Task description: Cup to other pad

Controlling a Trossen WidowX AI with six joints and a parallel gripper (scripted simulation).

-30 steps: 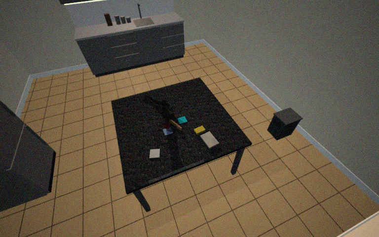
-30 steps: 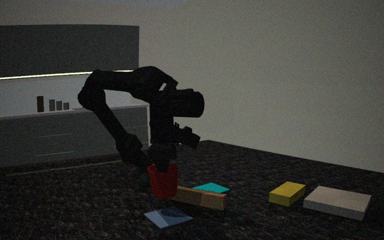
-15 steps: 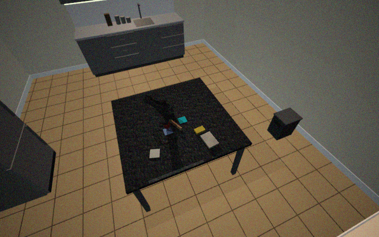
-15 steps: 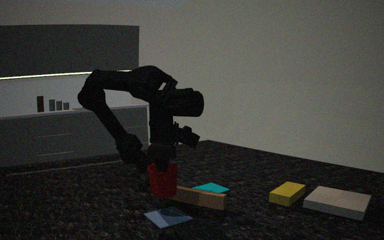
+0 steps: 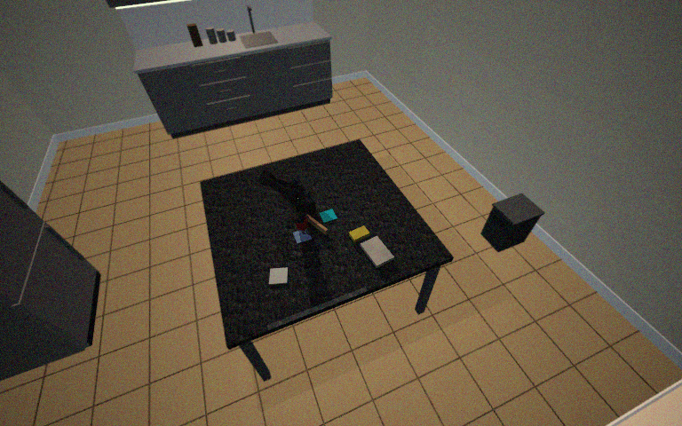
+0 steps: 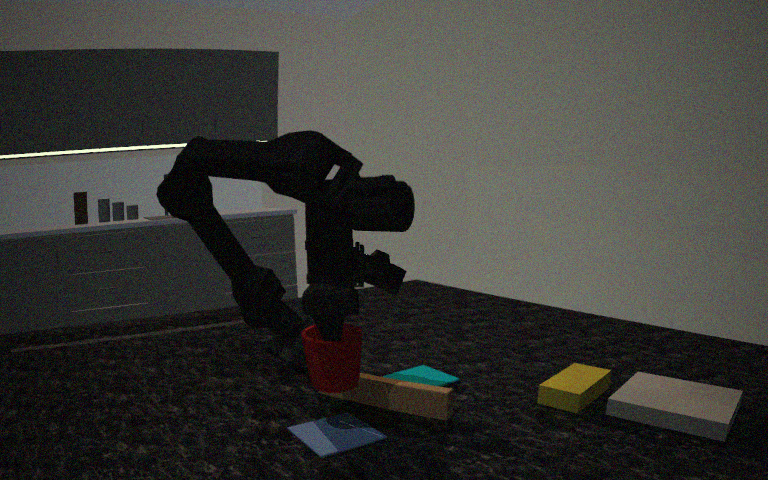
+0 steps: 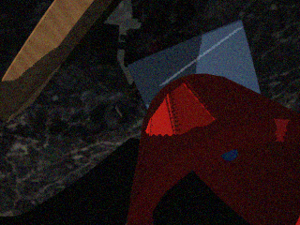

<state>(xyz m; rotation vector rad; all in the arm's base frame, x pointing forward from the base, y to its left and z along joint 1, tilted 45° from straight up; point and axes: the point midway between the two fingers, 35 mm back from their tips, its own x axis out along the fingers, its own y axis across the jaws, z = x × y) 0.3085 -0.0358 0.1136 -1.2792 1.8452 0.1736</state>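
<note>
Now: the green marble 40 mm ahead of my gripper tip, 20 mm to the right of it and 20 mm below it. From my gripper tip the other things lie so: red cup (20 mm to the right, 20 mm ahead); wooden bar (90 mm below, 80 mm to the left); blue marble (40 mm to the right, 30 mm ahead, 20 mm below).
</note>
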